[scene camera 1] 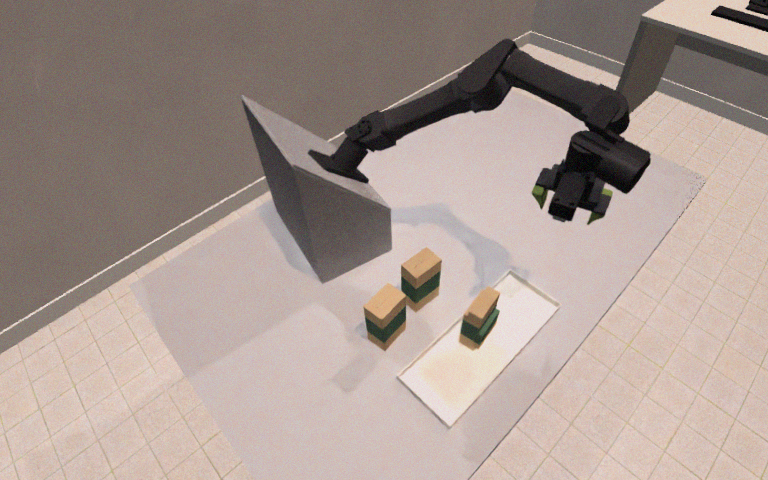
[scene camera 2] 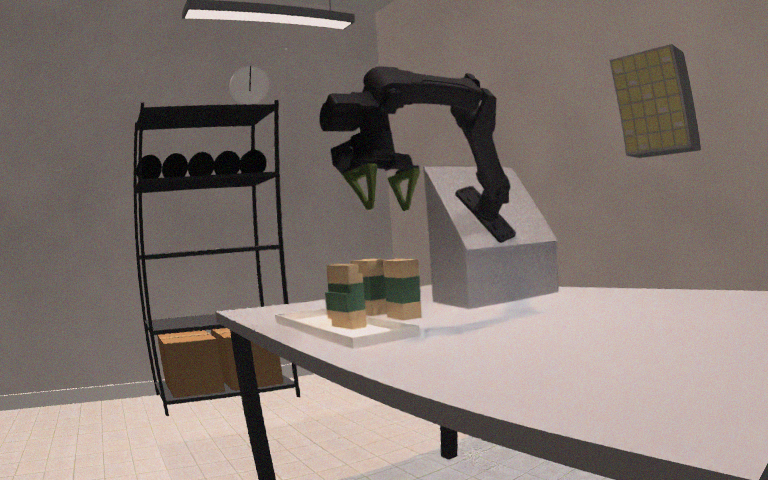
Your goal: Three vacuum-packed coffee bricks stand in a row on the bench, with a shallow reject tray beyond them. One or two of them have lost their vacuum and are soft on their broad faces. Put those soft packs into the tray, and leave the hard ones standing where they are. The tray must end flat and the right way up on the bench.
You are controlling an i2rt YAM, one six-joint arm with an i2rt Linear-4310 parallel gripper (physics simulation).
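Pixels of known places: gripper, fingertip midpoint: (scene camera 2: pixel 388 209); arm's base, link origin: (scene camera 1: pixel 339 169) (scene camera 2: pixel 485 214).
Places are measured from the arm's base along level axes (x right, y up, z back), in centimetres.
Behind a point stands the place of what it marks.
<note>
One tan coffee pack with a green band (scene camera 1: pixel 480 318) {z -46.5, x 2.8, y -9.5 cm} (scene camera 2: pixel 346 297) {z -46.3, x -4.9, y -16.1 cm} stands upright in the tray; its broad face looks uneven, with part of the green band jutting out. The white shallow tray (scene camera 1: pixel 447 416) {z -52.5, x 17.7, y -23.4 cm} (scene camera 2: pixel 317 332) {z -54.3, x -5.5, y -22.6 cm} lies flat and right way up on the bench. Two more tan-and-green packs stand upright on the bench beside the tray: one nearer the grey block (scene camera 1: pixel 420 279) {z -30.6, x 3.5, y -11.1 cm} (scene camera 2: pixel 402 289) {z -30.7, x -2.9, y -16.3 cm}, the other farther along the row (scene camera 1: pixel 385 316) {z -32.7, x 15.9, y -9.8 cm} (scene camera 2: pixel 370 287) {z -31.8, x 9.5, y -16.3 cm}, partly hidden in scene camera 2. My gripper (scene camera 1: pixel 568 212) {z -46.2, x -23.3, y 1.0 cm} (scene camera 2: pixel 387 207) {z -46.2, x -23.3, y 1.0 cm} is open and empty, high above the bench, away from the packs.
A grey wedge-shaped block (scene camera 1: pixel 348 226) {z -10.0, x 6.4, y -7.6 cm} (scene camera 2: pixel 504 274) {z -1.0, x -7.3, y -16.1 cm} carries the arm's base on the bench (scene camera 1: pixel 271 396) {z -23.8, x 41.7, y -23.7 cm} (scene camera 2: pixel 566 350) {z -34.9, x -55.1, y -23.7 cm}. The bench edge runs beyond the tray. A black shelf rack (scene camera 2: pixel 279 215) stands behind the bench, and another table (scene camera 1: pixel 642 67) stands at the back right.
</note>
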